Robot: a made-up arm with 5 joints. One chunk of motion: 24 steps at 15 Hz.
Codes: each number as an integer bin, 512 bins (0 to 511) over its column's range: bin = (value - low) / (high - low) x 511, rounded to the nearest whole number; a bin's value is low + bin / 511 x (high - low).
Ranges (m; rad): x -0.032..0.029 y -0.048..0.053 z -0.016..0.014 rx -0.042..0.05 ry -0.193..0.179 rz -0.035..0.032
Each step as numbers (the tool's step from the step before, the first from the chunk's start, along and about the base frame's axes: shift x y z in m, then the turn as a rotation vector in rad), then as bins.
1 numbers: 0.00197 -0.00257 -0.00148 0.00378 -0.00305 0.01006
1 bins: 285 230 247 254 261 344
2 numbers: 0.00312 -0.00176 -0.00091 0.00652 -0.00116 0.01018
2 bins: 294 234 257 269 264 345
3 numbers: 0.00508 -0.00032 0.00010 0.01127 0.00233 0.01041
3 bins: 311 241 274 296 268 346
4 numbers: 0.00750 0.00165 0.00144 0.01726 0.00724 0.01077
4 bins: 331 251 297 329 275 349
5 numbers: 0.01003 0.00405 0.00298 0.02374 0.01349 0.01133
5 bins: 352 263 323 365 284 353
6 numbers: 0.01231 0.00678 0.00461 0.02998 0.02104 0.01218
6 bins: 371 277 351 400 294 360
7 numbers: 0.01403 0.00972 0.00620 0.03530 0.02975 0.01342
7 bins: 386 292 378 429 306 369
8 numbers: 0.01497 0.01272 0.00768 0.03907 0.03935 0.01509
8 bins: 393 307 403 450 319 382
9 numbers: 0.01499 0.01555 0.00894 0.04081 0.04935 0.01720
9 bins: 394 322 425 460 333 398
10 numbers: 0.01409 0.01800 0.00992 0.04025 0.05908 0.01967
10 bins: 386 334 442 457 346 417
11 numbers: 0.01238 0.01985 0.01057 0.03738 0.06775 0.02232
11 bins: 372 343 453 441 358 437
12 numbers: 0.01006 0.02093 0.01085 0.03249 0.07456 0.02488
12 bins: 352 349 457 414 368 457
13 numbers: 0.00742 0.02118 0.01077 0.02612 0.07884 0.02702
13 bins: 330 350 456 378 373 473
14 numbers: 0.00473 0.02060 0.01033 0.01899 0.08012 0.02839
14 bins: 308 347 448 339 375 483
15 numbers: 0.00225 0.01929 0.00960 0.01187 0.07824 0.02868
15 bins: 287 340 436 299 373 486
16 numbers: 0.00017 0.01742 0.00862 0.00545 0.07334 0.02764
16 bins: 269 331 419 264 366 478
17 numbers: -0.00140 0.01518 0.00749 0.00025 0.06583 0.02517
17 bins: 256 320 400 235 356 459
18 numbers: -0.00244 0.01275 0.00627 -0.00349 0.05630 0.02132
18 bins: 248 307 379 214 342 430
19 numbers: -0.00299 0.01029 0.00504 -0.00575 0.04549 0.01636
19 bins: 243 295 358 201 328 392
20 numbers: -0.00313 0.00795 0.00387 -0.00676 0.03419 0.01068
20 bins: 242 283 338 196 312 348
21 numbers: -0.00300 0.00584 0.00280 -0.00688 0.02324 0.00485
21 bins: 243 272 320 195 297 304
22 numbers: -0.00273 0.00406 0.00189 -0.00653 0.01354 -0.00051
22 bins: 245 263 305 197 284 263
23 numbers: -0.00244 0.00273 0.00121 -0.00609 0.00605 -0.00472
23 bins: 248 257 293 199 273 231
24 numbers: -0.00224 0.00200 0.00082 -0.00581 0.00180 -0.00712
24 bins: 249 253 287 201 268 213
